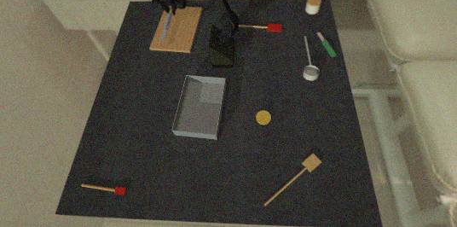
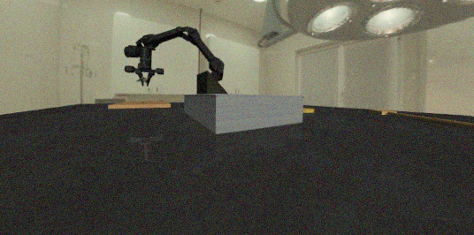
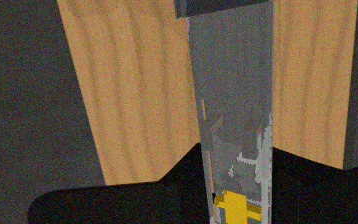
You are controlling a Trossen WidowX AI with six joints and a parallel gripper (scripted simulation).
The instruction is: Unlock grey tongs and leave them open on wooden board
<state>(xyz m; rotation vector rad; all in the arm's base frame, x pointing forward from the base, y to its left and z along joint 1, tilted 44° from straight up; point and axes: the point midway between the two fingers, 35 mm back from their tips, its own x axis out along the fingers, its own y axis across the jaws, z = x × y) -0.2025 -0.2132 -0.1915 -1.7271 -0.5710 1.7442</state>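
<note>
Now: gripper tip 9 cm above the wooden board. Also, from my gripper tip: yellow lock piece 4 cm above, 1 cm ahead; then grey roasting tin 55 cm ahead, 20 cm to the left, 7 cm below; then yellow disc 60 cm ahead, 49 cm to the left, 9 cm below.
</note>
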